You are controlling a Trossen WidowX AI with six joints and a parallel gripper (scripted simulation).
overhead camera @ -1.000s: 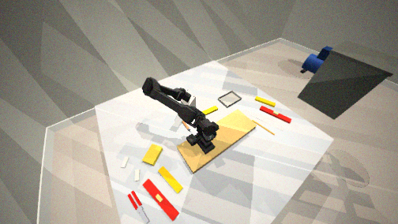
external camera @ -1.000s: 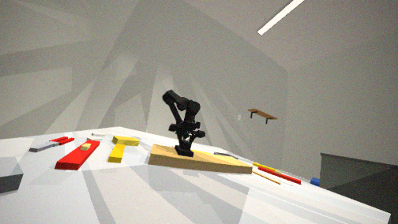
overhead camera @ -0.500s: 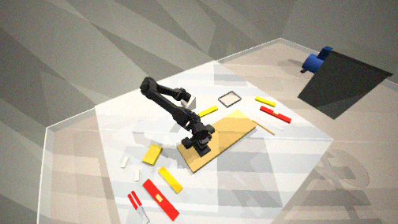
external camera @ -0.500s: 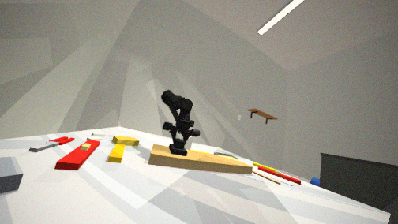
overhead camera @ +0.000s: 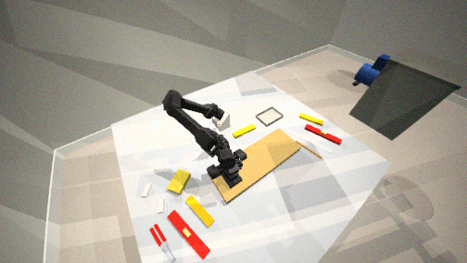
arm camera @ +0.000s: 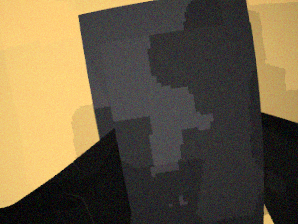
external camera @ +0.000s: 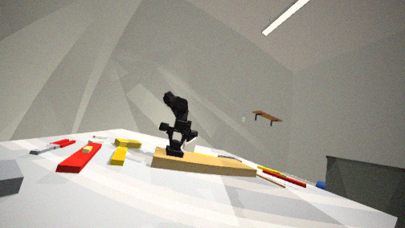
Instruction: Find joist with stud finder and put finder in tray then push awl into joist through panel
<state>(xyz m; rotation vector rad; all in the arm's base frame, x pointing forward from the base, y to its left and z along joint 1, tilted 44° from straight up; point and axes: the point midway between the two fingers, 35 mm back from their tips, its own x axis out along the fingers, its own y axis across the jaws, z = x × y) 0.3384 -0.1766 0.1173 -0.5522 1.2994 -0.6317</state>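
My gripper tip is 170 mm past the grey-framed tray, 510 mm to the right of it and 50 mm above it. The rest, counted from my gripper tip: stud finder 20 mm behind, 20 mm above; awl 170 mm behind, 70 mm to the left, 60 mm below; orange pencil 170 mm ahead, 470 mm to the left, 60 mm below.
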